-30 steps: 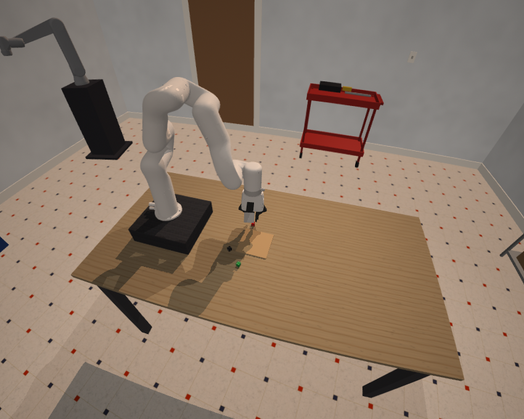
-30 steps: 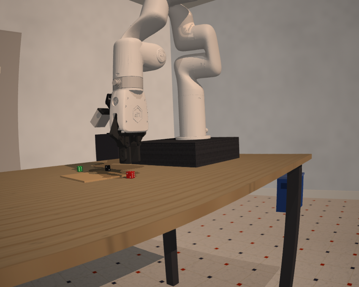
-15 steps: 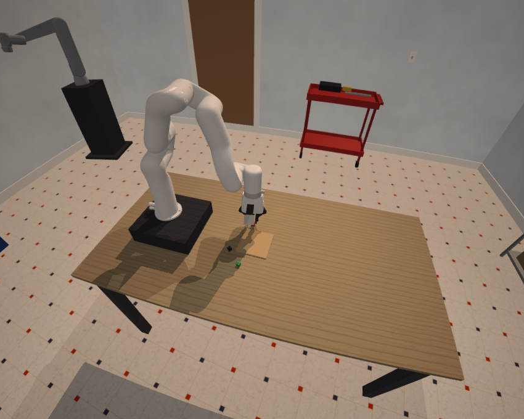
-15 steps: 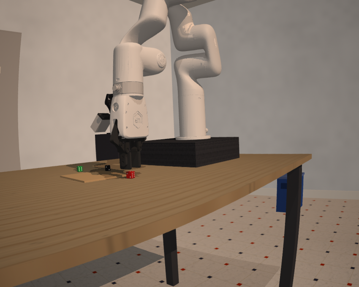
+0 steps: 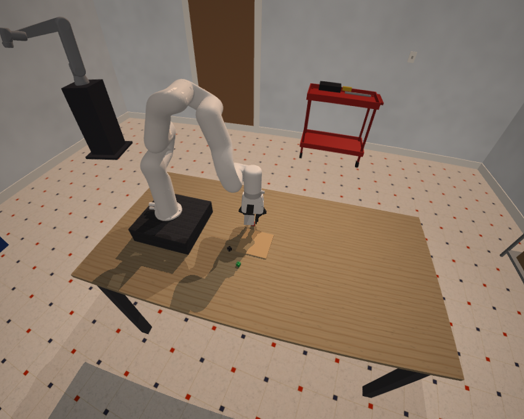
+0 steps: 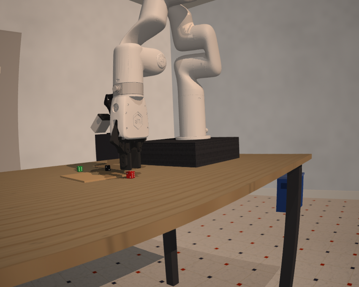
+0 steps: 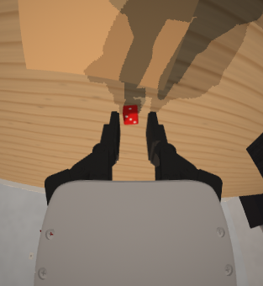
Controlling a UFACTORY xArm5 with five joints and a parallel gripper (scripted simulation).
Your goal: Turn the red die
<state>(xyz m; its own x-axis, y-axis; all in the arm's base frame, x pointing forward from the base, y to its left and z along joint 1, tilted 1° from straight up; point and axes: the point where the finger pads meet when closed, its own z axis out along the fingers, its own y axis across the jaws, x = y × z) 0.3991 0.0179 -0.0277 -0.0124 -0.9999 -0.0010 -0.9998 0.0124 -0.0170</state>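
Now: hand 30 mm above the red die. From my hand the other things lie so: black die 90 mm behind, 160 mm to the right, 30 mm below; green die 40 mm behind, 240 mm to the right, 30 mm below; tan mat 20 mm ahead, 110 mm to the right, 40 mm below.
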